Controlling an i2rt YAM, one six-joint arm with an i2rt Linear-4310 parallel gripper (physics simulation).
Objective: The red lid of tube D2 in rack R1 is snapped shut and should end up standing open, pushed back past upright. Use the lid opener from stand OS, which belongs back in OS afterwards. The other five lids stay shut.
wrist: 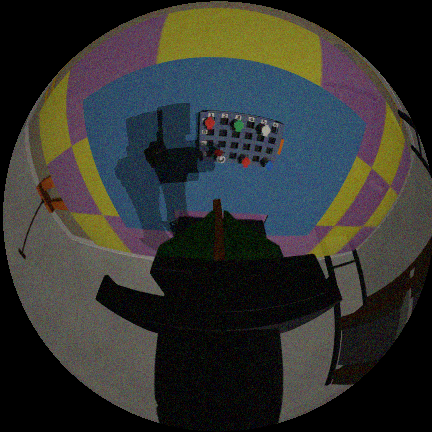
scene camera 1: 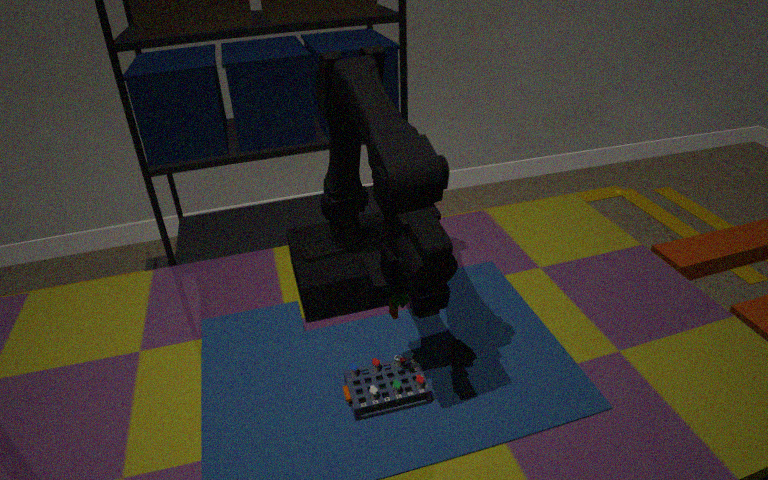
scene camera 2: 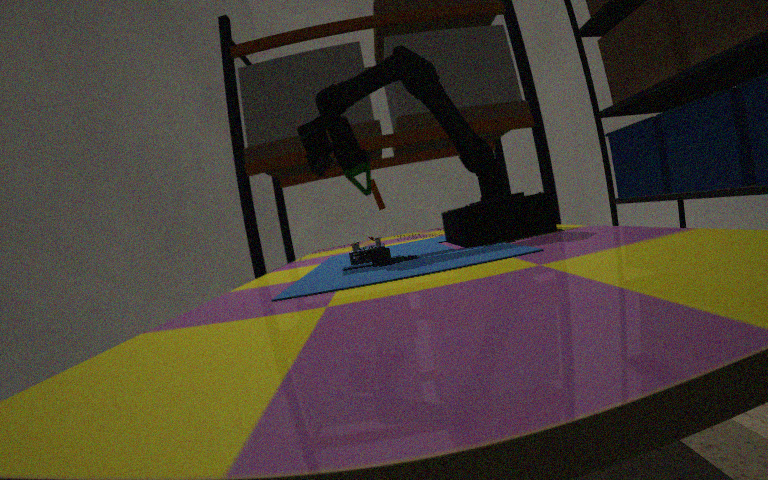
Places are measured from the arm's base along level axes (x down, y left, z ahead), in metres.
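Pixels of known places: gripper, fingertip midpoint: point(wrist: 218, 216) point(scene camera 1: 397, 305) point(scene camera 2: 368, 194); arm's base, link origin: point(scene camera 1: 346, 243) point(scene camera 2: 494, 202).
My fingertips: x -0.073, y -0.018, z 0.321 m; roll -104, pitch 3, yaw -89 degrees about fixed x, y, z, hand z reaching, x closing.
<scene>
Ahead of a thing's pixels: the offset from my fingertips to its top centre. "*": to the spot under its first point. Level surfaces: height alone.
Rack R1 {dx +0.103, dy -0.037, dz +0.024 m} point(scene camera 1: 392, 405) point(scene camera 2: 358, 259) point(wrist: 241, 137) stands on the blue mat {dx +0.161 m} point(scene camera 1: 263, 381) with several capped tubes. In the back row, tube D2's dark red lid {dx +0.103, dy +0.001, dz +0.012 m} point(scene camera 1: 404, 361) point(wrist: 217, 152) looks tipped back, and the pale tube mouth {* dx +0.120, dy -0.003, dz -0.005 m} point(wrist: 221, 159) shows beside it. The other lids, red {dx +0.113, dy -0.039, dz -0.006 m} point(scene camera 1: 375, 363), blue {dx +0.113, dy -0.078, dz -0.011 m} point(scene camera 1: 354, 367), white {dx +0.113, dy -0.066, dz +0.049 m} point(scene camera 1: 374, 390), green {dx +0.113, dy -0.027, dz +0.054 m} point(scene camera 1: 396, 384) and red {dx +0.113, dy +0.011, dz +0.058 m} point(scene camera 1: 419, 379), sit flat. My gripper point(scene camera 1: 400, 301) point(scene camera 2: 359, 180) point(wrist: 217, 235) is shut on the brown lid opener {dx -0.037, dy +0.002, dz -0.019 m} point(scene camera 1: 394, 310) point(scene camera 2: 377, 194) point(wrist: 217, 225), high above the mat behind the rack. Stand OS {* dx +0.161, dy +0.099, dz -0.024 m} point(scene camera 1: 443, 351) point(wrist: 173, 160) is a dark block in the arm's shadow.
The arm's black base point(scene camera 1: 334, 276) point(scene camera 2: 501, 219) stands at the mat's back edge. A shelf unit point(scene camera 1: 402, 57) with blue bins is behind it. An orange tab {* dx +0.138, dy -0.101, dz +0.019 m} point(scene camera 1: 347, 393) point(wrist: 280, 146) sticks out of the rack's end. Purple and yellow floor tiles surround the mat.
</scene>
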